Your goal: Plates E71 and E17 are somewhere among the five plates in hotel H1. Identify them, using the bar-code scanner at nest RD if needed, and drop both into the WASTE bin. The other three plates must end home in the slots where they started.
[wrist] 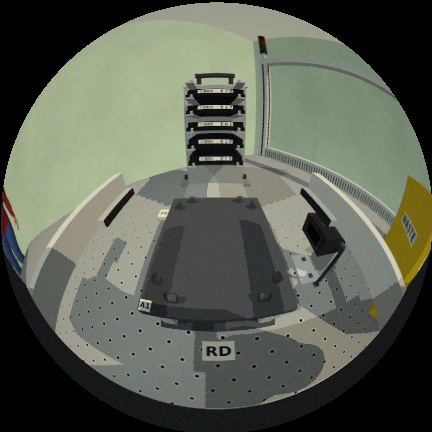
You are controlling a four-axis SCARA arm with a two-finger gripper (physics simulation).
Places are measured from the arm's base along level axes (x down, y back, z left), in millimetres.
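Pixels of known places: gripper, fingertip midpoint: (216,176).
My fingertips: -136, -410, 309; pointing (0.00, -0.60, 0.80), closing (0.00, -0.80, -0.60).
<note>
For each thing: its top centre in the pictures, then the offset to it from my fingertips, as dx, dy, dz. "pt": a spot on its surface instead. Level surfaces: height alone.
- top at a spot on its surface: (215,112) pt -56, -75, +101
- top plate at its top centre: (214,95) -99, -111, +152
- middle plate at its top centre: (214,121) -43, -111, +152
- fourth plate at its top centre: (214,134) -15, -111, +152
- bottom plate at its top centre: (214,148) +13, -111, +152
- Nest RD at its top centre: (216,229) +54, -1, +3
- black bar-code scanner at its top centre: (330,223) +41, -94, -80
- yellow WASTE bin at a spot on its surface: (400,240) pt +29, -189, -235
- perforated deck at its surface level: dx +123
- RD sign at its top centre: (217,350) +123, +61, -82
- small label at a spot on its surface: (163,214) pt +123, +8, +162
Hotel H1 (200,175) stands at the back, with five dark plates stacked in its slots, white labels facing me. The second plate from the top (215,112) seems to read E17. The top plate (215,97), middle plate (215,128), fourth plate (215,146) and bottom plate (215,161) have labels too blurred to read surely. Nest RD (212,250) is a dark platform with no plate on it. The black bar-code scanner (324,235) stands right of it on a post. The yellow WASTE bin (400,240) is at the right edge. My gripper (216,176) is open and empty, fingers spread above either side of the nest.
The perforated deck (150,357) carries an RD sign (218,351) before the nest. A small label (163,214) shows behind the nest's left side. A signal tower (262,45) and a framed glass panel (330,110) stand at the back right. A person (9,225) shows at the left edge.
</note>
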